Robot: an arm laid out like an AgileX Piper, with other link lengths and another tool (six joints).
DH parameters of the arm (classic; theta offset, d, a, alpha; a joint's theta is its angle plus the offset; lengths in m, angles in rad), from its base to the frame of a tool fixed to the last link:
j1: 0 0.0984 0 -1.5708
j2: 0.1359 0 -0.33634 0
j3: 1.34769 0 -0.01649 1.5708
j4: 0 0.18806 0 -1.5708
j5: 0 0 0 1.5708
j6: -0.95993 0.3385 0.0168 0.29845
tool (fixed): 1.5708 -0.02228 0 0
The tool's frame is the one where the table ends.
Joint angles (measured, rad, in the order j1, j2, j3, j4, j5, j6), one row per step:
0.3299, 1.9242, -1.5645, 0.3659, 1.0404, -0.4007
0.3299, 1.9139, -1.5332, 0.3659, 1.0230, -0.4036
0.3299, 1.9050, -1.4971, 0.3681, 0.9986, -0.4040
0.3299, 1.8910, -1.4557, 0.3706, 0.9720, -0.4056
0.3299, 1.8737, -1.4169, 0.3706, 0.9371, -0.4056
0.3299, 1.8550, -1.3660, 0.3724, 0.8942, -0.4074
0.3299, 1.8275, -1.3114, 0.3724, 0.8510, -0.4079
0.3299, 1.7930, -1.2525, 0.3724, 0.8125, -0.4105
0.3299, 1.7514, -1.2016, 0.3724, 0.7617, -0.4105
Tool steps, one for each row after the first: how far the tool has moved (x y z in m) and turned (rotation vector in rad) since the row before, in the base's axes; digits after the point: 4 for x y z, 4 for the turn. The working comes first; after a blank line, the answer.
Tool pose at each row, in the base's axes (x y z in m, rotation vector in rad; the steps are taken from these numbers as rounded here):
0.3682, 0.2166, 0.0639, 0.1146, 2.6398, 0.5280
0.3640, 0.2141, 0.0611, 0.1187, 2.6427, 0.5223
0.3602, 0.2119, 0.0571, 0.1306, 2.6453, 0.5170
0.3554, 0.2092, 0.0539, 0.1416, 2.6456, 0.5119
0.3542, 0.2065, 0.0530, 0.1535, 2.6318, 0.5065
0.3512, 0.2028, 0.0501, 0.1678, 2.6203, 0.4992
0.3474, 0.1983, 0.0495, 0.1810, 2.6034, 0.4914
0.3407, 0.1929, 0.0500, 0.1894, 2.5884, 0.4841
0.3406, 0.1886, 0.0561, 0.2010, 2.5463, 0.4831

-0.0042, -0.0025, -0.0028, -0.0036, 0.0028, -0.0033
-0.0038, -0.0022, -0.0040, -0.0020, 0.0039, -0.0087
-0.0048, -0.0027, -0.0032, -0.0018, 0.0016, -0.0084
-0.0012, -0.0027, -0.0009, -0.0006, -0.0119, -0.0118
-0.0030, -0.0037, -0.0029, -0.0017, -0.0093, -0.0135
-0.0038, -0.0045, -0.0006, -0.0018, -0.0147, -0.0139
-0.0067, -0.0054, 0.0005, -0.0025, -0.0137, -0.0102
-0.0001, -0.0043, 0.0061, 0.0046, -0.0386, -0.0166

